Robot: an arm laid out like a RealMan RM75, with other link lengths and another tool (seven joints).
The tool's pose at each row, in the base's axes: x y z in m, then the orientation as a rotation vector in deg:
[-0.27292 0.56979 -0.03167 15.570 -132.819 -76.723]
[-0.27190 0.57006 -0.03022 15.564 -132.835 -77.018]
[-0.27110 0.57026 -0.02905 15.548 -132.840 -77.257]
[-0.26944 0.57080 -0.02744 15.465 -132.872 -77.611]
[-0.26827 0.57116 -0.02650 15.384 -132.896 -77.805]
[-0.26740 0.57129 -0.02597 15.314 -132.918 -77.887]
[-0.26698 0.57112 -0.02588 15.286 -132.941 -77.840]
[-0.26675 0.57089 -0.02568 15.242 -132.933 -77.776]
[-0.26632 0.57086 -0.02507 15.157 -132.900 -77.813]
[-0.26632 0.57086 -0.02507 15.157 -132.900 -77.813]
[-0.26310 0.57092 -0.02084 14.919 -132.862 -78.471]
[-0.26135 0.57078 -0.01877 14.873 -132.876 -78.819]
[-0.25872 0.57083 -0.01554 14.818 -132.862 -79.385]
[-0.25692 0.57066 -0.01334 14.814 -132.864 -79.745]
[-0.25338 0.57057 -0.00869 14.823 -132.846 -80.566]
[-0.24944 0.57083 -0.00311 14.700 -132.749 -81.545]
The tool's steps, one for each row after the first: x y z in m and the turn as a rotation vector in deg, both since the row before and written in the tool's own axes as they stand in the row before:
[-0.00060 0.00144 -0.00090 -0.161 -0.141 -0.110]
[-0.00046 0.00115 -0.00072 -0.136 -0.112 -0.079]
[-0.00123 0.00174 -0.00104 -0.200 -0.202 -0.087]
[-0.00092 0.00105 -0.00066 -0.113 -0.126 -0.026]
[-0.00068 0.00057 -0.00052 -0.048 -0.072 0.008]
[-0.00028 0.00001 -0.00036 0.032 -0.005 0.029]
[-0.00006 0.00007 -0.00037 0.025 0.021 0.055]
[-0.00020 0.00053 -0.00048 -0.049 -0.014 0.051]
[0.00000 0.00000 0.00000 0.000 0.000 0.000]
[-0.00172 0.00386 -0.00322 -0.426 -0.324 -0.079]
[-0.00095 0.00183 -0.00177 -0.197 -0.175 -0.104]
[-0.00150 0.00298 -0.00249 -0.332 -0.252 -0.172]
[-0.00097 0.00194 -0.00185 -0.201 -0.160 -0.133]
[-0.00193 0.00422 -0.00355 -0.464 -0.344 -0.308]
[-0.00223 0.00525 -0.00378 -0.604 -0.395 -0.260]

